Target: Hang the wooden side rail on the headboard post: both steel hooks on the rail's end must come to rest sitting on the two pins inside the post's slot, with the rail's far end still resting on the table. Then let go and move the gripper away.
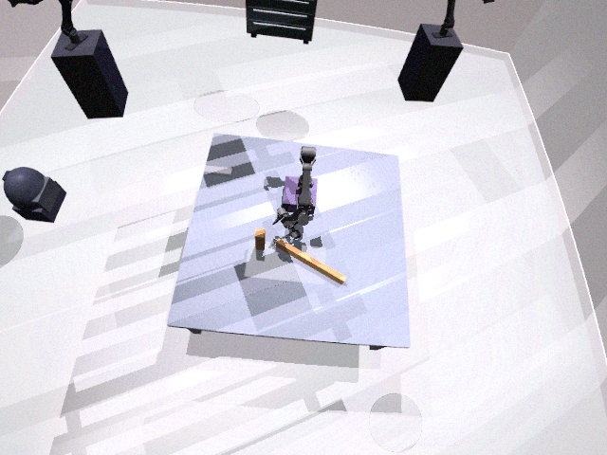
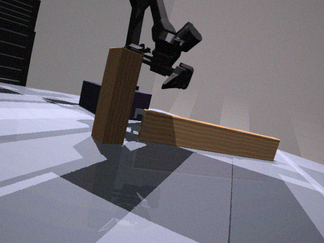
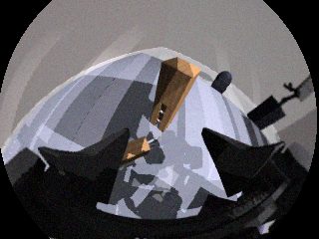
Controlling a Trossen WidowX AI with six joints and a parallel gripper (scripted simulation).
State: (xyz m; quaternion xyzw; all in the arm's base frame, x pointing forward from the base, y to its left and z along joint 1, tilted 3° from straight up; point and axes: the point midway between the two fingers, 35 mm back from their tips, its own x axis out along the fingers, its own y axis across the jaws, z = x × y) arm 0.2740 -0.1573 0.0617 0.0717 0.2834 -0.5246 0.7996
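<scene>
Now: gripper tip 2 cm short of the wooden headboard post, 9 cm to the left of it and 5 cm above it.
</scene>
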